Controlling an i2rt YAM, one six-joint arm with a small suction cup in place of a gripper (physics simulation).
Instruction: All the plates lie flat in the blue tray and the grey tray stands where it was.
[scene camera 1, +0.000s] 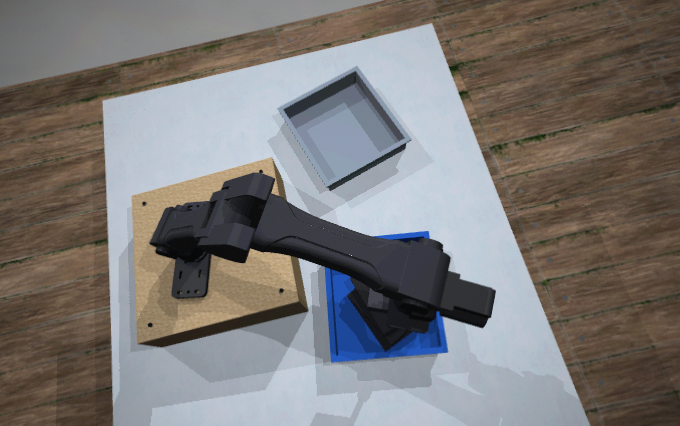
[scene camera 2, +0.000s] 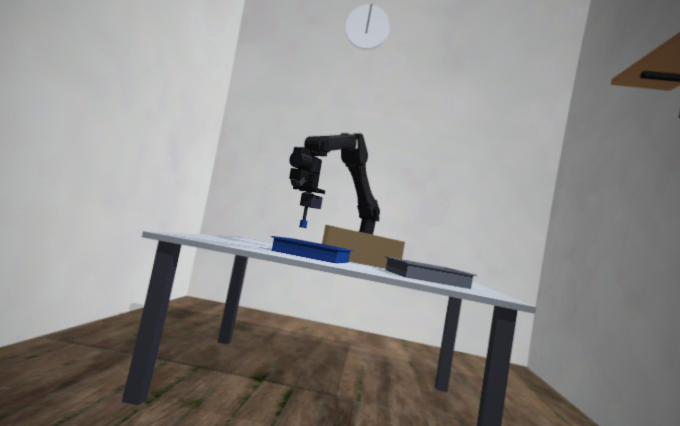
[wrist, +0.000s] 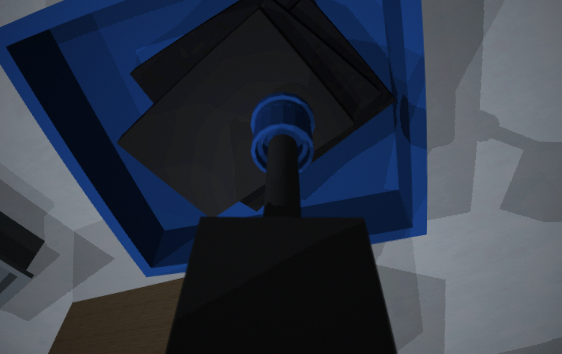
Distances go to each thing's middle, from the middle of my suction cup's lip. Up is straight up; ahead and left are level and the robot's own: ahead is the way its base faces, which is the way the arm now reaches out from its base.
The blue tray (scene camera 1: 351, 339) lies 4 cm behind my suction cup, 4 cm to the left of it and 8 cm below it. Round my suction cup: grey tray (scene camera 1: 344, 127): 11 cm behind, 45 cm to the left, 8 cm below.
